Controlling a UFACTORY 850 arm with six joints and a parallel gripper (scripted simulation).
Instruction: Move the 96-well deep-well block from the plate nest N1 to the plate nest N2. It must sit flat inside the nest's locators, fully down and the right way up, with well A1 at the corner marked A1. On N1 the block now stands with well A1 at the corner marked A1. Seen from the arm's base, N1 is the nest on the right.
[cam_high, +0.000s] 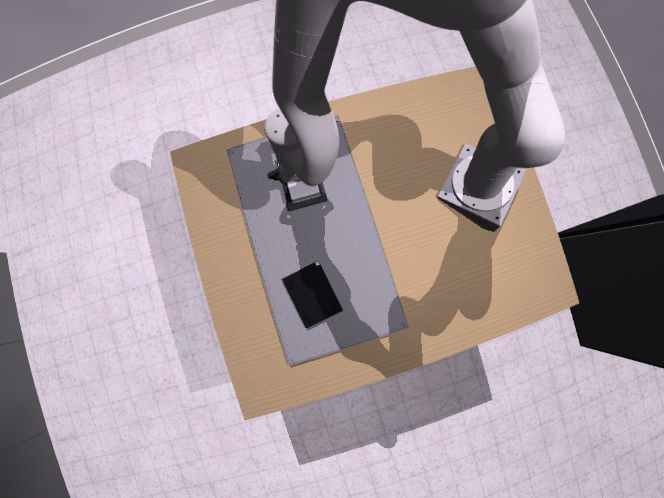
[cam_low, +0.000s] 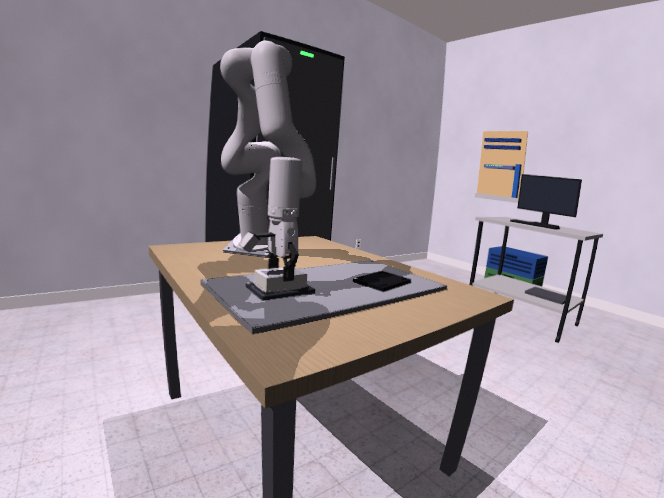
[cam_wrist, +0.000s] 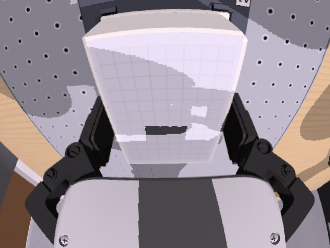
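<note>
Now: the white deep-well block 2 cm below my hand. From my hand the other things lie so: plate nest N1: 4 cm below; plate nest N2: 34 cm to the left, 8 cm ahead, 4 cm below.
</note>
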